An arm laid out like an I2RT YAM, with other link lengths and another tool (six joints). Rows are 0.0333 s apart.
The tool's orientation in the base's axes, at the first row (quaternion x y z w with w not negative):
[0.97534, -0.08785, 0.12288, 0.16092]
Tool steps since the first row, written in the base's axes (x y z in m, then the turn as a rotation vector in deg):
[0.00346, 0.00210, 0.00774, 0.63, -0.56, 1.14]
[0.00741, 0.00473, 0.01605, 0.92, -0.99, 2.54]
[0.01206, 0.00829, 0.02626, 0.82, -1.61, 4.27]
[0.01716, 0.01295, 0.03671, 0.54, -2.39, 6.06]
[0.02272, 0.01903, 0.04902, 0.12, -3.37, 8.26]
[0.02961, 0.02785, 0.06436, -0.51, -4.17, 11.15]
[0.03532, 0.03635, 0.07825, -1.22, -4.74, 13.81]
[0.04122, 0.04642, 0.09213, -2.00, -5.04, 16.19]
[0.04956, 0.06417, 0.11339, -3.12, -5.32, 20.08]
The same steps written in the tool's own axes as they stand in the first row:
[0.00510, -0.00043, -0.00708, 0.98, 0.72, -0.73]
[0.01075, -0.00128, -0.01475, 1.69, 1.47, -1.81]
[0.01745, -0.00260, -0.02434, 2.14, 2.58, -3.21]
[0.02451, -0.00497, -0.03442, 2.45, 3.89, -4.65]
[0.03231, -0.00821, -0.04658, 2.77, 5.53, -6.43]
[0.04183, -0.01341, -0.06217, 3.05, 7.26, -8.94]
[0.04989, -0.01848, -0.07656, 3.16, 8.72, -11.35]
[0.05791, -0.02506, -0.09143, 3.09, 9.86, -13.59]
[0.06922, -0.03716, -0.11514, 3.10, 11.49, -17.31]

